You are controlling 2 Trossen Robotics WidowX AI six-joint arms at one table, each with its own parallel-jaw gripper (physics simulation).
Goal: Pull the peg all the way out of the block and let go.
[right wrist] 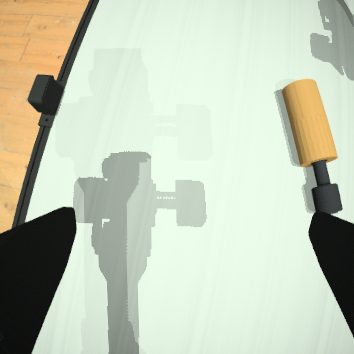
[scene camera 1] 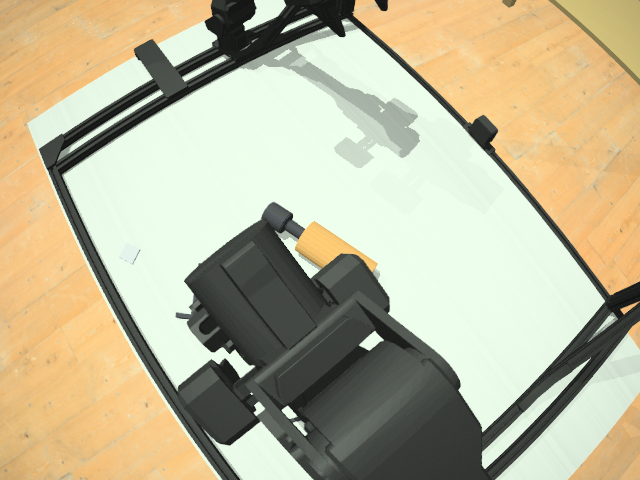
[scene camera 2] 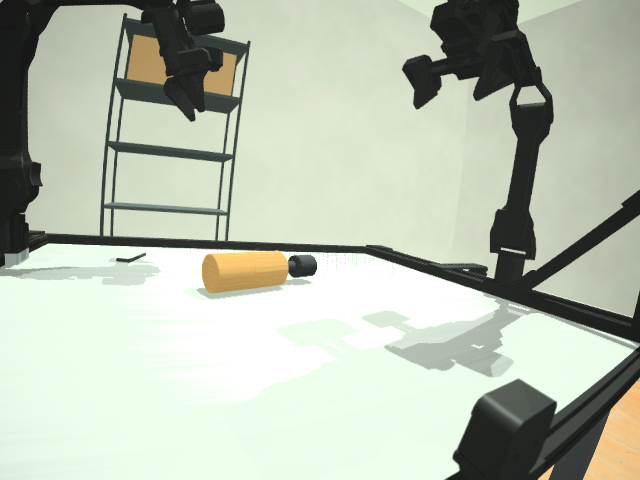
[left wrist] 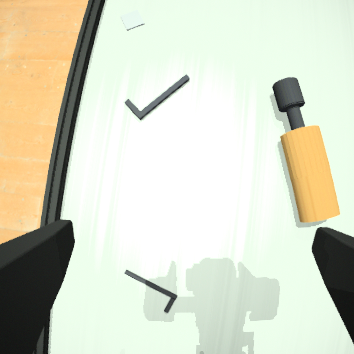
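Seen in the pictures: left gripper, fingertip midpoint: [scene camera 2: 197,117] [left wrist: 197,237]; right gripper, fingertip midpoint: [right wrist: 196,222] [scene camera 1: 364,23] [scene camera 2: 443,102]; left arm's base, link origin: [scene camera 2: 3,249]; right arm's base, link origin: [scene camera 1: 231,43] [scene camera 2: 506,283].
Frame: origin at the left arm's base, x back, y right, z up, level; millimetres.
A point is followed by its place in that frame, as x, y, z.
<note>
An orange wooden cylinder block [scene camera 1: 330,246] {-397, 178, 37} [scene camera 2: 245,271] {-372, 213, 15} [left wrist: 310,172] {-382, 169, 34} [right wrist: 310,122] {-395, 193, 34} lies on its side on the white table. A dark grey peg [scene camera 1: 278,217] {-488, 151, 27} [scene camera 2: 303,265] {-486, 176, 14} [left wrist: 289,94] {-488, 148, 26} [right wrist: 327,198] {-499, 163, 25} sticks out of one end, its wide head and part of its thin shaft showing; the rest is hidden inside. My left gripper [scene camera 2: 197,114] {-321, 0, 263} [left wrist: 197,237] {-321, 0, 263} is open and empty, high above the table; its arm covers part of the block in scene camera 1. My right gripper [scene camera 2: 447,103] {-560, 367, 272} [right wrist: 196,222] {-560, 367, 272} is open and empty, also high up and apart from the peg.
Two dark L-shaped bars [left wrist: 162,97] {-487, -23, -11} [left wrist: 152,285] {-228, -26, -13} and a pale square [scene camera 1: 129,253] {-623, -80, -16} [left wrist: 132,20] {-621, -78, -16} lie on the table. A black frame rail [left wrist: 78,75] {-513, -145, 1} runs along the edge, with a dark box [scene camera 1: 483,130] {-383, 568, 26} [scene camera 2: 509,428] {-363, 587, 31} [right wrist: 45,92] {-393, 569, 32} mounted on it.
</note>
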